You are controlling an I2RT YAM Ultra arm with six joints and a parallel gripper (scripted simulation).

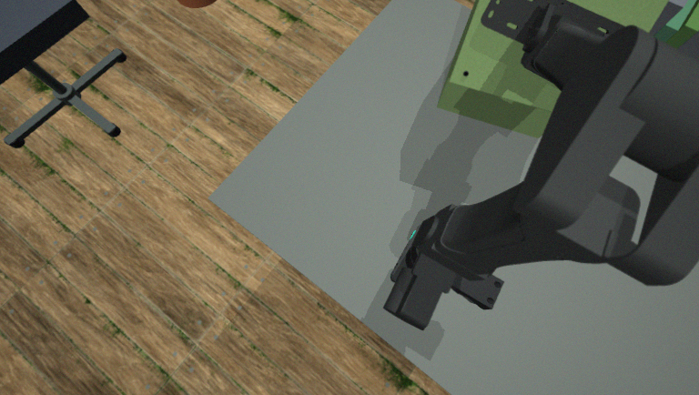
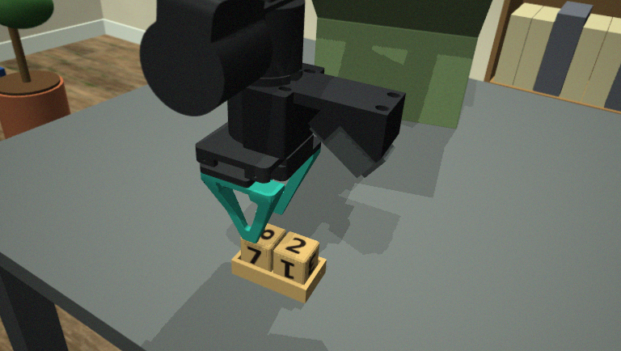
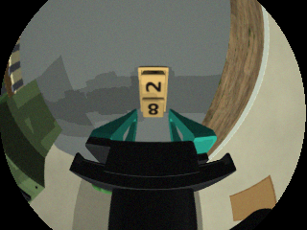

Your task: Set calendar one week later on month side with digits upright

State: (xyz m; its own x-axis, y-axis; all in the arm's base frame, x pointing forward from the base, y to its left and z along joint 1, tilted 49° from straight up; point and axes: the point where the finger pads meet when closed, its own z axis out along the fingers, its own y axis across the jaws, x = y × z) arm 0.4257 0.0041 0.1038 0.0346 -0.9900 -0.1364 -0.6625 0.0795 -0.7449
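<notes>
The tray is 2 cm to the left of my hand and 5 cm below it.
</notes>
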